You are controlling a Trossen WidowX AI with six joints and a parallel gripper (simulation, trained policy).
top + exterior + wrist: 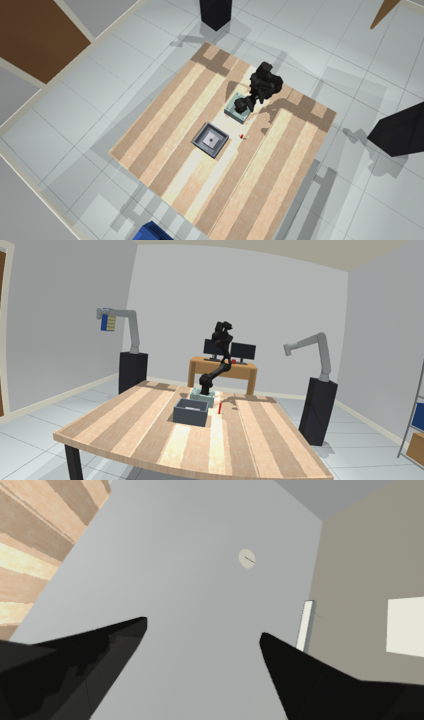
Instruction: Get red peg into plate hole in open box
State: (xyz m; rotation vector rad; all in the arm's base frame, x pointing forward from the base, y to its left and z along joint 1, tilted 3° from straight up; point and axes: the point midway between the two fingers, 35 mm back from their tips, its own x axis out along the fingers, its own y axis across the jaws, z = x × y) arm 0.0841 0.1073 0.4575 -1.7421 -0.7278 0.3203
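Now: gripper tip 20 mm short of the red peg and 500 mm above it. The rest, counted from my gripper tip: grey box 200 mm ahead, 140 mm to the right, 510 mm below; plate 200 mm ahead, 140 mm to the right, 500 mm below.
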